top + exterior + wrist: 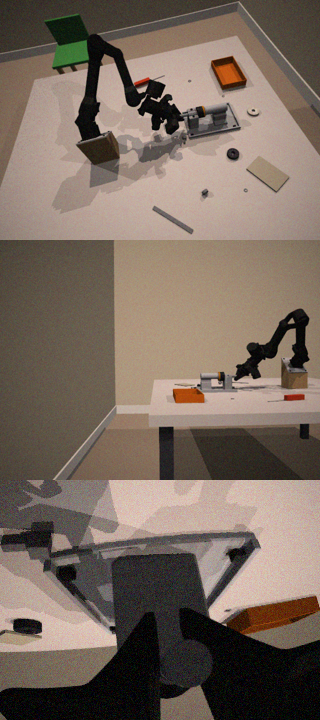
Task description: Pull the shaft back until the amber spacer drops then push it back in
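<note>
Now: gripper tip 7 cm short of the black spacer and 2 cm below it. Round my gripper tip: bolt: 8 cm to the right, 5 cm below, 1 cm behind; amber spacer: 9 cm ahead, 2 cm above; shaft: 4 cm ahead, 2 cm above.
</note>
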